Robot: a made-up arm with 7 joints. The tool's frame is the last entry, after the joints.
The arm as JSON. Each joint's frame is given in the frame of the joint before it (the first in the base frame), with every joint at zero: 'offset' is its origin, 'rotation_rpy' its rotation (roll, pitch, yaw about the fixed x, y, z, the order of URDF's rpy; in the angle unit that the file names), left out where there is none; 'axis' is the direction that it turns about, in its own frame. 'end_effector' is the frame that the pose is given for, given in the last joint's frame.
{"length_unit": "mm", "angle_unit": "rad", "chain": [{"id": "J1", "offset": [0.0, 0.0, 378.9], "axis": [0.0, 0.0, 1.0]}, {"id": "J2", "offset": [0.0, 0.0, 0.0], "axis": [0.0, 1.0, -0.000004]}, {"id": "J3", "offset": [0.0, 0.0, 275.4], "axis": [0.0, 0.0, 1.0]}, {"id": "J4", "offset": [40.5, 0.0, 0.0], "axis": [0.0, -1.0, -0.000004]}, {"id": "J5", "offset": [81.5, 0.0, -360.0], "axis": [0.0, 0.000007, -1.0]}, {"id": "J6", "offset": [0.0, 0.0, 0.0], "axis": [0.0, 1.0, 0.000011]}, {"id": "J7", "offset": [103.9, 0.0, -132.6], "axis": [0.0, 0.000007, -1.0]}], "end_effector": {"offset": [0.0, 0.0, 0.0], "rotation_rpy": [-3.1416, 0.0, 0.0]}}
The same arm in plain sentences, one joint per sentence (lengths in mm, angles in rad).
The arm has seven revolute joints in a row. What follows holds with every joint at zero, and every direction is one of the base frame's.
The first joint is mounted 378.9 mm along +z from the base frame's origin and turns about +z.
The second joint is mounted at the same point as the first joint and turns about +y.
The third joint is mounted 275.4 mm along +z from the second joint and turns about +z.
The fourth joint is mounted 40.5 mm along +x from the third joint and turns about -y.
The fifth joint is mounted 81.5 mm along +x and 360.0 mm along -z from the fourth joint and turns about -z.
The sixth joint is mounted at the same point as the fifth joint and turns about +y.
The seventh joint is mounted 103.9 mm along +x and 132.6 mm along -z from the sixth joint and turns about -z.
The tool frame, which is the frame that the pose is given for, is mounted at the same point as the seventh joint; its axes are the base frame's turned by roll 3.1416, pitch 0.0000 and yaw 0.0000 rad (as in URDF: about the fixed x, then y, then z).

